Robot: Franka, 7 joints.
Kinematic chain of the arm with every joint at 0, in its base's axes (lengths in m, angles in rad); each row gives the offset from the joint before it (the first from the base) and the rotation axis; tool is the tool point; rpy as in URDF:
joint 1: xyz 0 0 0.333 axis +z
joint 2: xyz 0 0 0 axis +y
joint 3: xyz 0 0 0.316 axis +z
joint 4: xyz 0.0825 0 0 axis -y
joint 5: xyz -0.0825 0 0.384 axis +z
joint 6: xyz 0 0 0 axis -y
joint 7: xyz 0.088 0 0 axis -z
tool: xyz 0 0 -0.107 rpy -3.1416 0 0
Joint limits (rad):
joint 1: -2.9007..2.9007
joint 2: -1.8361..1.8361
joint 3: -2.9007..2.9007
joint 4: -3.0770..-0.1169
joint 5: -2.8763..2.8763
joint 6: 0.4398..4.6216
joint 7: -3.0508..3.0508
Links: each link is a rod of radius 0.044 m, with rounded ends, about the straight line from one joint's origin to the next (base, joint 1, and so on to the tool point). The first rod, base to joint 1, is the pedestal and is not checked.
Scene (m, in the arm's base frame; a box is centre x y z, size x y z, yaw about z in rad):
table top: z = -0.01
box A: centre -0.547 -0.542 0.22 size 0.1 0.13 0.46 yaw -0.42
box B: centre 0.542 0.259 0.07 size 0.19 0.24 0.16 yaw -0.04
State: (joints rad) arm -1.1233 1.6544 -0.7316 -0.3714 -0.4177 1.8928 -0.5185
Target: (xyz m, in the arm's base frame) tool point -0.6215 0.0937 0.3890
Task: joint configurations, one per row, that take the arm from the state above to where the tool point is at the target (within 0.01 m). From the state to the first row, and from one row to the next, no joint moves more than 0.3 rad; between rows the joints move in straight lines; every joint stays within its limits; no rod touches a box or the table.
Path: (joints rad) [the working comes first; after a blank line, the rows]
Joints at the target: -2.2314 1.3025 -1.4359 -1.5367 -0.4238 1.4983 -0.5185
Straight joint move there: touches box A.

1: -1.3518 1.4936 -0.9920 -0.4939 -0.4435 1.9340 -0.5185
2: -1.5803 1.3328 -1.2524 -0.6164 -0.4694 1.9751 -0.5185
3: -1.8089 1.1720 -1.5128 -0.7390 -0.4952 2.0163 -0.5185
4: -1.9497 1.2155 -1.4872 -1.0049 -0.4714 1.8436 -0.5185
5: -2.0906 1.2590 -1.4615 -1.2708 -0.4476 1.6709 -0.5185
6: -2.2314 1.3025 -1.4359 -1.5367 -0.4238 1.4983 -0.5185

